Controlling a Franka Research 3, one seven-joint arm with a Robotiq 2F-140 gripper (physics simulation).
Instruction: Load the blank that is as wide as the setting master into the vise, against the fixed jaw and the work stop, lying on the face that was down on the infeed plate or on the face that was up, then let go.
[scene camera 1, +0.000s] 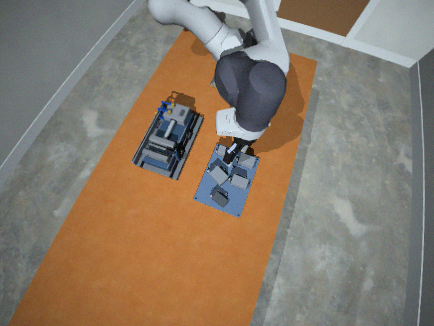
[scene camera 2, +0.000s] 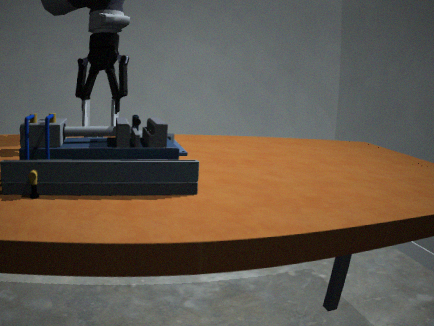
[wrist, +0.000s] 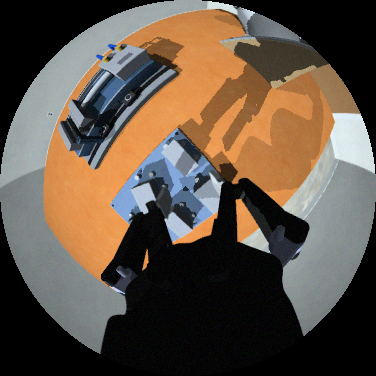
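My gripper (scene camera 1: 237, 151) (scene camera 2: 100, 121) (wrist: 189, 185) is open and empty, pointing down above the arm-side part of the blue infeed plate (scene camera 1: 232, 208) (wrist: 123, 201). Several grey blocks stand on the plate, among them one at its middle (scene camera 1: 218, 175), one beside it (scene camera 1: 240, 181), a darker one (scene camera 1: 220, 197) and one near a corner (wrist: 181, 156). I cannot tell which is the setting master or the matching blank. The vise has a moving jaw (scene camera 1: 162, 141) (scene camera 2: 122, 132) on a round spindle (scene camera 2: 90, 131) (wrist: 97, 87) and a fixed jaw (scene camera 2: 158, 132) (wrist: 68, 135). No blank shows clearly between the jaws.
The vise stands on a base with grey side rails (scene camera 1: 190, 150) (scene camera 2: 100, 172) (wrist: 135, 110), left of the plate in scene camera 1. Blue bent tubes (scene camera 1: 163, 108) (scene camera 2: 49, 135) rise at its spindle end. A dark tilted panel (wrist: 270, 62) stands toward the arm's base on the orange table (scene camera 1: 150, 240) (scene camera 2: 280, 190).
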